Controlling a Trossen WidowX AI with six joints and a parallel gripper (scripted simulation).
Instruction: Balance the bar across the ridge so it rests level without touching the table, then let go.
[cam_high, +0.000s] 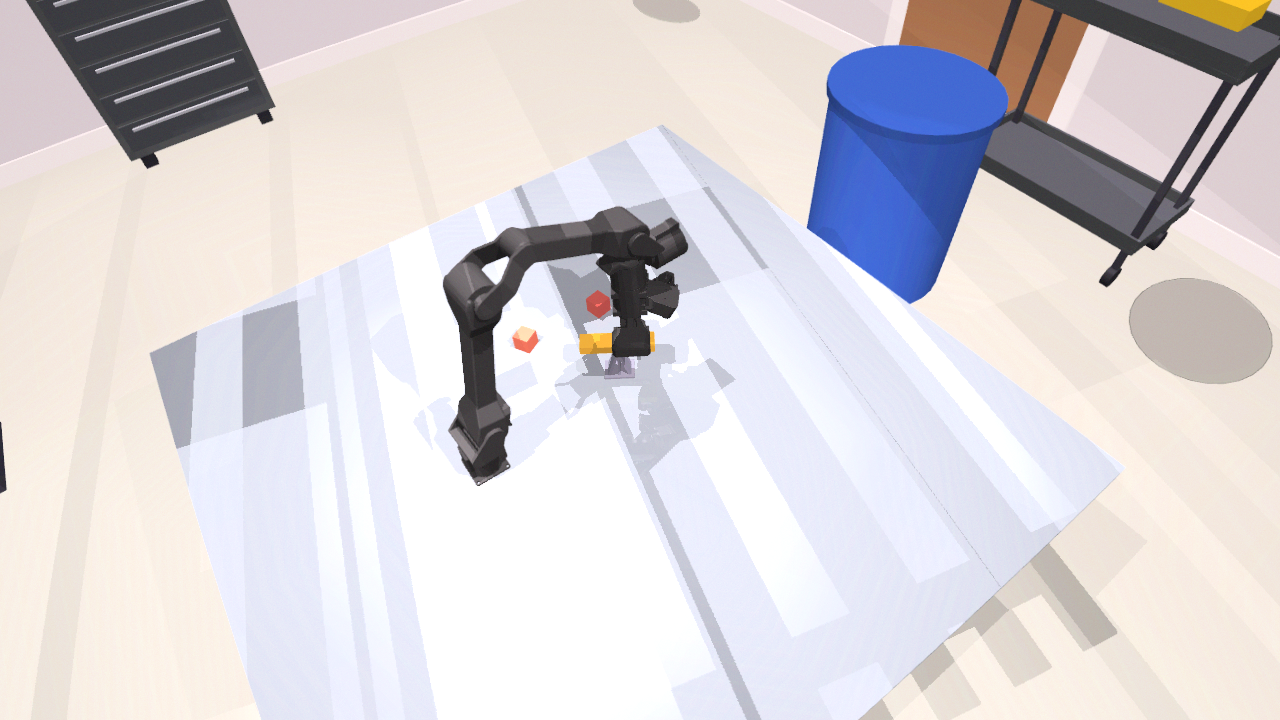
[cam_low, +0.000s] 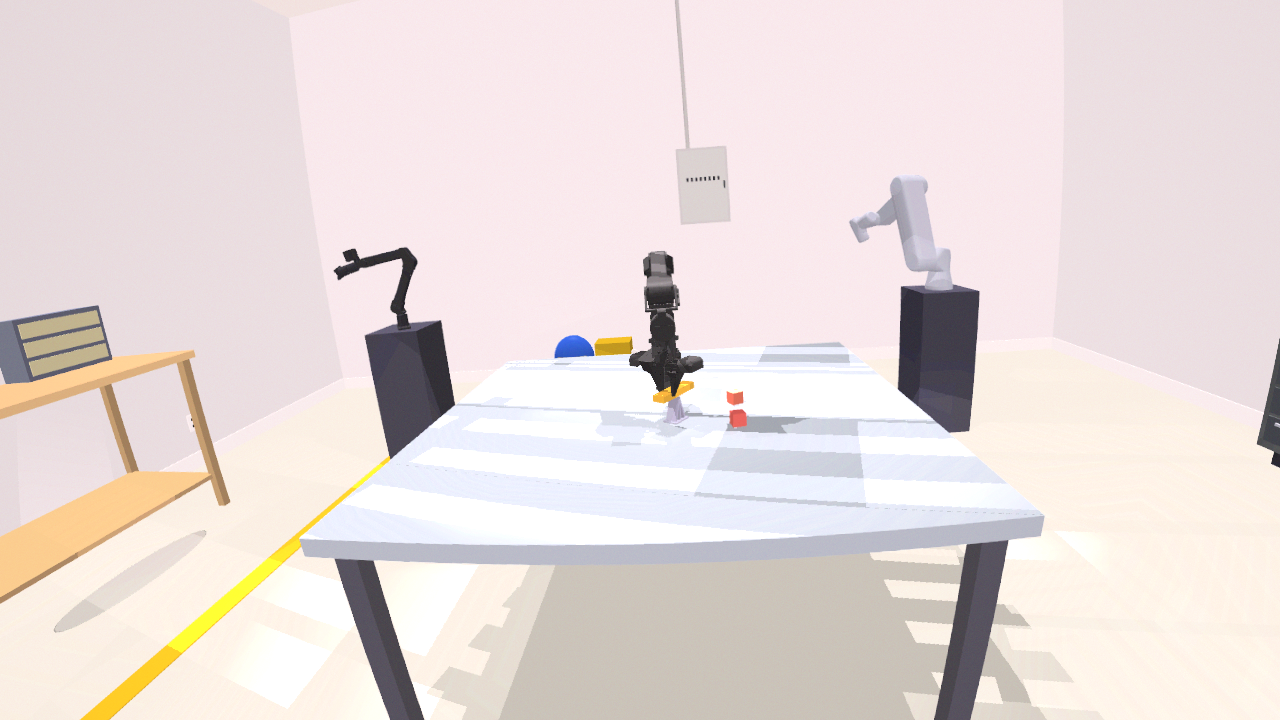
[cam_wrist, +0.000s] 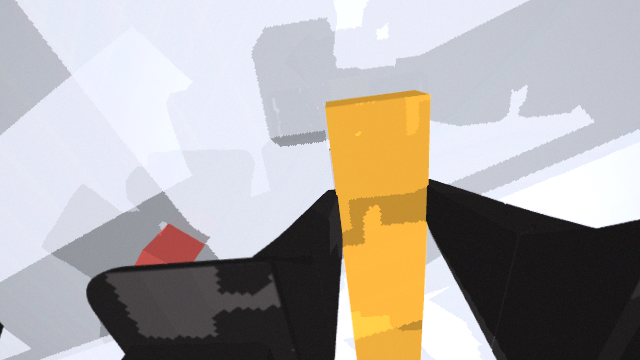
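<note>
Now: the yellow bar 2 cm behind my gripper tip and 2 cm to the left of it. The rest, counted from my gripper tip: red cube 13 cm behind, 17 cm to the left, 6 cm below.
</note>
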